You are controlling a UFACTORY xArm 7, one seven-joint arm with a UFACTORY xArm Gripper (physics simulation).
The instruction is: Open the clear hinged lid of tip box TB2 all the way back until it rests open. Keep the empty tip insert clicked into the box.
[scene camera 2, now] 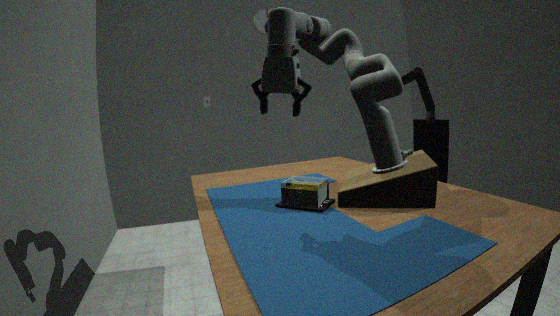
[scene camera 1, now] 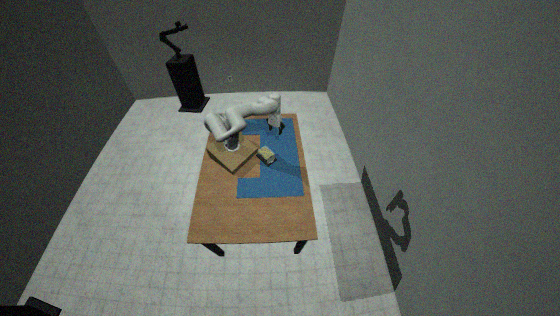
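Where they show: gripper, between the fingertips: point(scene camera 2: 279, 114) point(scene camera 1: 275, 131); arm's base, origin of its link: point(scene camera 2: 390, 167) point(scene camera 1: 232, 145).
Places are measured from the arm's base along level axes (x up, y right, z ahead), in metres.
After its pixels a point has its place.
Observation:
The tip box TB2 point(scene camera 1: 267, 155) {y 0.058, x -0.010, z 0.307 m} point(scene camera 2: 301, 195) {y -0.014, x -0.045, z 0.314 m} stands upright on a thin black base on the blue mat, close to the wooden wedge. Its clear lid point(scene camera 2: 304, 180) {y 0.020, x -0.010, z 0.294 m} is closed over the top. The yellow tip insert point(scene camera 2: 300, 187) {y 0.021, x -0.031, z 0.307 m} shows through the lid, inside the box. My gripper point(scene camera 1: 275, 132) {y -0.014, x 0.189, z 0.362 m} point(scene camera 2: 280, 113) {y -0.014, x 0.189, z 0.362 m} points down and is open, with nothing between its fingers. It hangs high above the table, well above the box and apart from it. In scene camera 1 it appears beyond the box, toward the far end of the mat. Any label on the box is too small to read.
The wooden wedge point(scene camera 1: 233, 163) {y 0.156, x -0.032, z 0.048 m} point(scene camera 2: 387, 190) {y -0.114, x -0.036, z 0.083 m} carries the arm's base beside the box. The blue mat point(scene camera 1: 280, 188) {y 0.300, x -0.088, z 0.439 m} point(scene camera 2: 280, 260) {y -0.291, x -0.088, z 0.431 m} lies on the wooden table point(scene camera 1: 250, 220) {y 0.574, x -0.091, z 0.259 m} point(scene camera 2: 520, 215) {y -0.372, x -0.091, z -0.218 m}. A black pedestal point(scene camera 1: 186, 80) point(scene camera 2: 431, 145) with a dark arm stands on the floor behind the table.

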